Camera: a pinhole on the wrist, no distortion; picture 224 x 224 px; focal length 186.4 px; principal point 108.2 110.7 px. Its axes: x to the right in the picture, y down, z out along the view. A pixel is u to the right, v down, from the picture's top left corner.
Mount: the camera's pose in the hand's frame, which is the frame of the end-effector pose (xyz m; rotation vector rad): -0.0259 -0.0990 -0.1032 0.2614 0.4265 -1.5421
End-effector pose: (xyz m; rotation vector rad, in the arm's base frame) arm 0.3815 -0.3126 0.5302 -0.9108 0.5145 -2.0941
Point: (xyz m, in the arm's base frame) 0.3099 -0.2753 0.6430
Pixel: 69 202
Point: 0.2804 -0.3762 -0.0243
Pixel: behind the camera
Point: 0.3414 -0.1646 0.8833
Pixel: 147 133
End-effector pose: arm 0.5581 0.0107 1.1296 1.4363 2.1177 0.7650
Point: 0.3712 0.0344 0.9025
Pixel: 182 200
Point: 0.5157 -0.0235 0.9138
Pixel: 93 109
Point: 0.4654 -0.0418 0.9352
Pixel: 130 112
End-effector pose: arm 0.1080 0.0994 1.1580 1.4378 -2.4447 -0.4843
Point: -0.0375 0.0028 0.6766
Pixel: 32 142
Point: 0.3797 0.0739 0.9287
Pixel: 190 28
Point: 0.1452 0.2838 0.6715
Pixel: 38 23
